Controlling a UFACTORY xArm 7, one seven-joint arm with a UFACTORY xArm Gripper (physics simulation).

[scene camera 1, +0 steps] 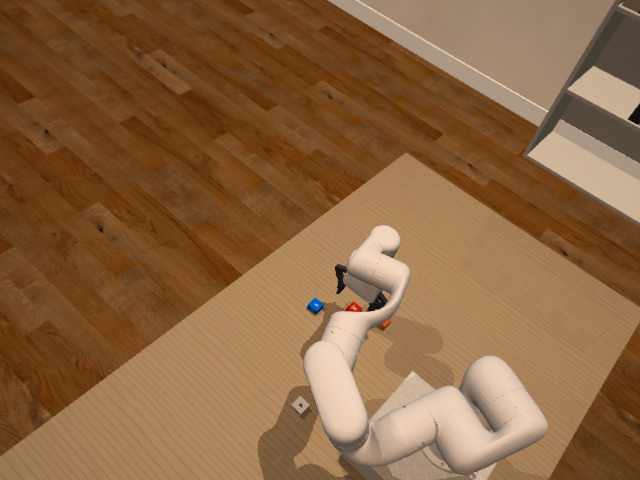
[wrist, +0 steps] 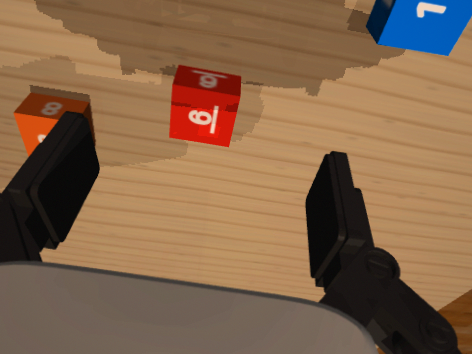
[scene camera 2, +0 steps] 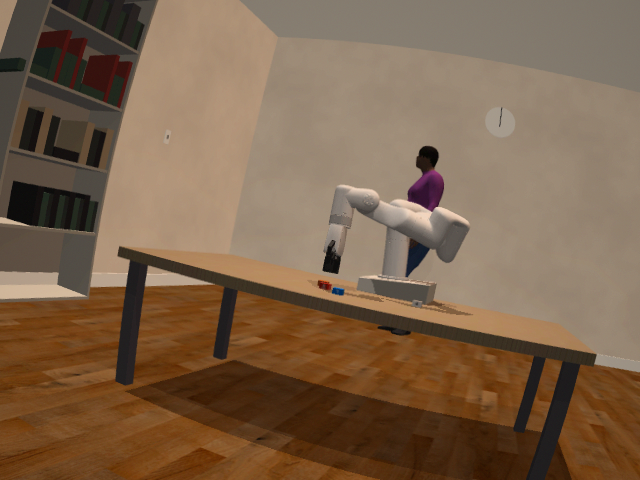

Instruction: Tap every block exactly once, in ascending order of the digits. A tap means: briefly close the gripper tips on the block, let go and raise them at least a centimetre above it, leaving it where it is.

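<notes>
My gripper point(scene camera 1: 356, 300) point(scene camera 2: 331, 271) point(wrist: 205, 158) is open and empty, fingers wide apart, above the table. The red block point(scene camera 1: 353, 307) point(scene camera 2: 326, 285) point(wrist: 204, 112), digit 6 underlined, lies below and between the fingers, slightly toward the top in the wrist view. The orange block point(scene camera 1: 384, 324) point(wrist: 37, 127), digit 8, is partly behind the left finger in the wrist view. The blue block point(scene camera 1: 315, 305) point(scene camera 2: 338, 291) point(wrist: 425, 25), digit 1, is at that view's top right, partly cut off. A white block point(scene camera 1: 300, 406) point(scene camera 2: 417, 303) stands apart; its digit is unreadable.
The blocks lie on the wooden table point(scene camera 1: 206, 372) point(scene camera 2: 217, 273). The arm's white base plate point(scene camera 1: 408, 392) point(scene camera 2: 374, 286) stands near the white block. The arm's forearm passes close to the red and orange blocks in scene camera 1. A person point(scene camera 2: 431, 188) stands behind the arm.
</notes>
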